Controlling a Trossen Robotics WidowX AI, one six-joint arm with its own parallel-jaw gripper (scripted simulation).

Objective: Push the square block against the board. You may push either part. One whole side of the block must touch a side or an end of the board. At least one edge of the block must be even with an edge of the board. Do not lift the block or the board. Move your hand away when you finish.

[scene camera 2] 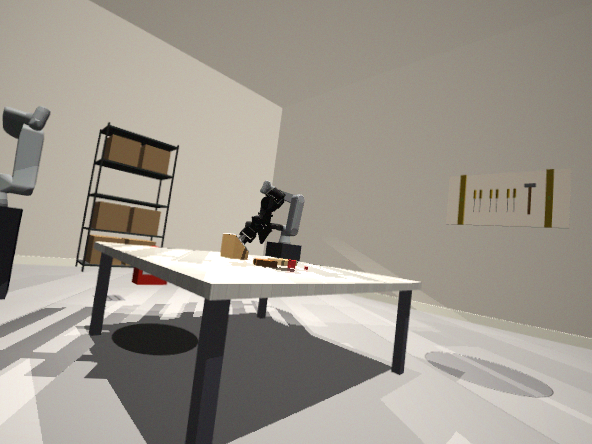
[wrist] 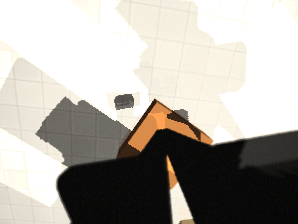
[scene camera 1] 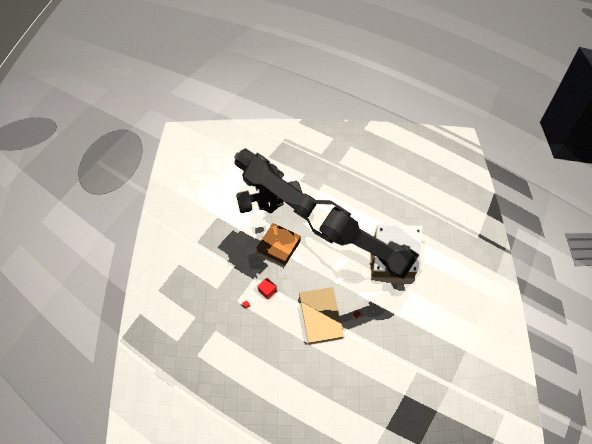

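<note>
Gripper shut, holding nothing; my gripper is visible in the wrist view too. A square block and a tan board are also in view.
</note>
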